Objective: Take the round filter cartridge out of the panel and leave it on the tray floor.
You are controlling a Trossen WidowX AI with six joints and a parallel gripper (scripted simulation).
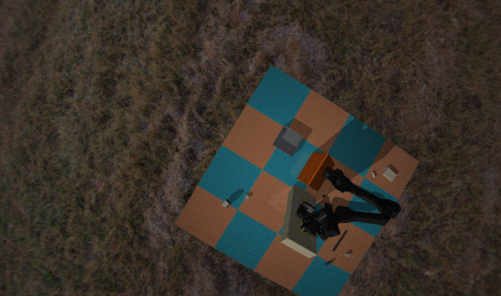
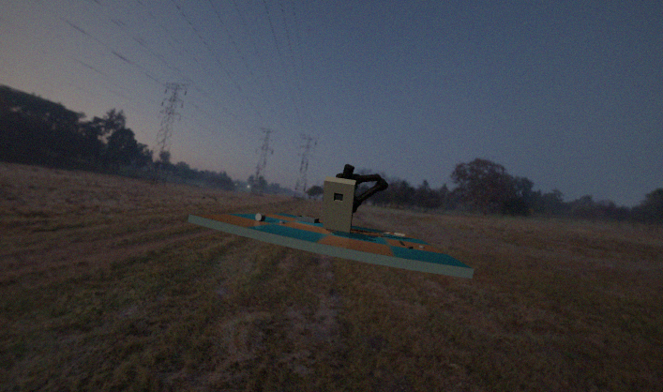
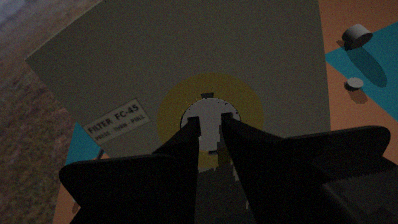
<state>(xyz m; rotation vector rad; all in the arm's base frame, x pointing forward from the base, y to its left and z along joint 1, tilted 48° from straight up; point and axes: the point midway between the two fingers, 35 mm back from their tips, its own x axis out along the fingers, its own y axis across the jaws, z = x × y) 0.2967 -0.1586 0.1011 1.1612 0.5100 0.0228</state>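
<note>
The round filter cartridge is 1 cm below my gripper tip and 1 cm ahead of it. From my gripper tip the other things lie so: short dark piece 42 cm to the left, 24 cm below, 22 cm ahead; then grey square tray 43 cm behind, 24 cm to the right, 23 cm below; then service panel 8 cm below, 4 cm behind.
</note>
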